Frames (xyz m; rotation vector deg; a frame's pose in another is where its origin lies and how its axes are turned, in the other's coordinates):
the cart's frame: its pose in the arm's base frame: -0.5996 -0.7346 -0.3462 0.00 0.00 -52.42
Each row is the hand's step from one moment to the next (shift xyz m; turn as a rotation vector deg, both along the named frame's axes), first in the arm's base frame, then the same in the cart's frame.
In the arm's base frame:
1: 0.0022 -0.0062 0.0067 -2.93 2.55 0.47
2: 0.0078 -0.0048 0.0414 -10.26 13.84 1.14
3: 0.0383 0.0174 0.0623 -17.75 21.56 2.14
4: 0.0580 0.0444 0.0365 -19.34 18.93 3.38
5: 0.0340 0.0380 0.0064 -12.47 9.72 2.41
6: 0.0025 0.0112 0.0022 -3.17 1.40 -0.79
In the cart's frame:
1: 0.0063 -0.0020 0.0067 -3.81 -0.77 0.47
2: 0.0086 0.0033 0.0414 -17.23 0.31 1.14
3: 0.0096 0.0410 0.0623 -27.91 -0.92 2.14
4: 0.0002 0.0730 0.0365 -26.80 -3.78 3.38
5: -0.0094 0.0501 0.0064 -15.31 -3.95 2.41
6: -0.0074 0.0088 0.0022 -3.04 -1.66 -0.79

